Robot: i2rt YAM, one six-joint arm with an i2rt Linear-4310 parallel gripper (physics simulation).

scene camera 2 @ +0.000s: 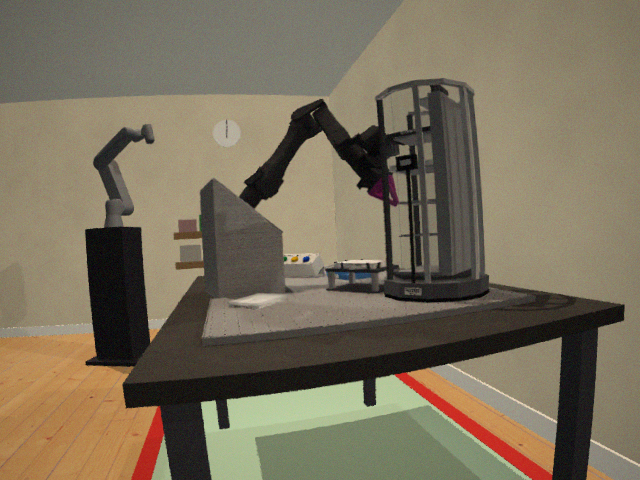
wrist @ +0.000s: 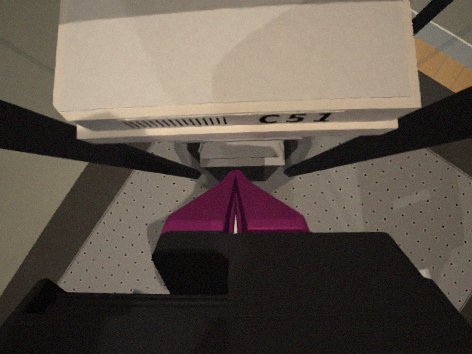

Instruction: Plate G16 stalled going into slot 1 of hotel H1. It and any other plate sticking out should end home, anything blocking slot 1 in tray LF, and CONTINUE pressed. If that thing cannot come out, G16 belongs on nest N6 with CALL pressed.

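Pixels of known places: gripper, between the fingertips: (scene camera 2: 397,204) (wrist: 235,177); arm's base, origin of its link: (scene camera 2: 240,211).
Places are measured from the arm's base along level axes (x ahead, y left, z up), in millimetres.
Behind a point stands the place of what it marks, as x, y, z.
The hotel tower (scene camera 2: 454,290) {515, -387, -214} (wrist: 430,122) {404, -265, 48} stands at the right of the table; its base label is unreadable. A white plate marked C51 (wrist: 240,60) fills the top of the wrist view, between the dark posts. Another pale plate (wrist: 242,152) {463, -223, -96} shows lower in the tower. My gripper (scene camera 2: 396,203) {440, -198, -18} (wrist: 235,177) {440, -198, -18} is shut and empty, its magenta fingertips at the tower's open side, below C51's front edge in the wrist view. I cannot make out G16 or anything blocking slot 1. A button panel (scene camera 2: 308,267) {193, 198, -200} has green, yellow and blue buttons.
A low black stand (scene camera 2: 330,269) {264, -130, -179} with a white plate (scene camera 2: 358,264) {337, -167, -167} on top is left of the tower, with a blue tray (scene camera 2: 354,275) {335, -49, -209} showing behind its legs. A tall grey wedge-shaped block (scene camera 2: 242,253) {29, -140, -123} and a flat white piece (scene camera 2: 256,300) {89, -305, -224} are at the left.
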